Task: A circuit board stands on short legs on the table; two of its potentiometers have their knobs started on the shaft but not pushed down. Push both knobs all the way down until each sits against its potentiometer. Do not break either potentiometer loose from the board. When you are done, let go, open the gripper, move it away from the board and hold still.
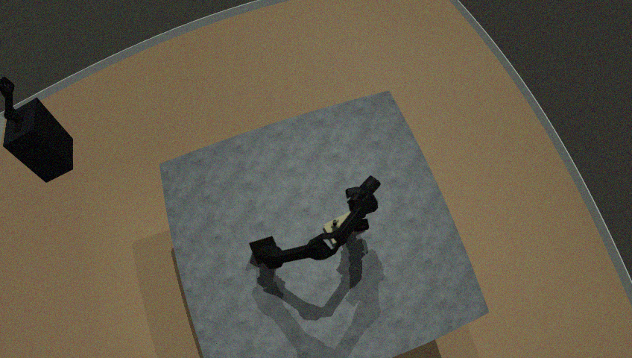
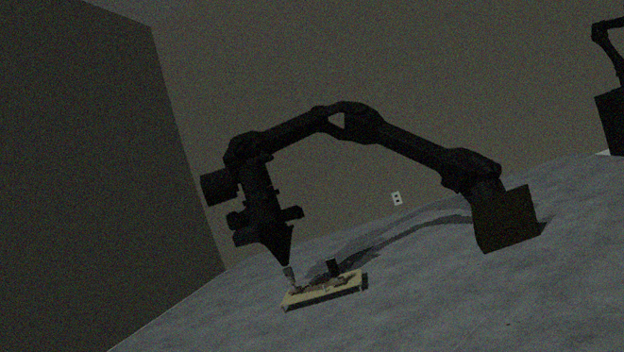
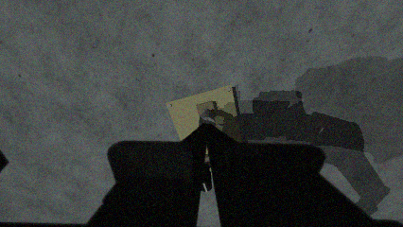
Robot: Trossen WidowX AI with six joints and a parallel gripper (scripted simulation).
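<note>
My gripper tip is now 2 cm above the light grey knob. Round my gripper tip: dark knob 9 cm behind, 2 cm to the left, 2 cm below.
</note>
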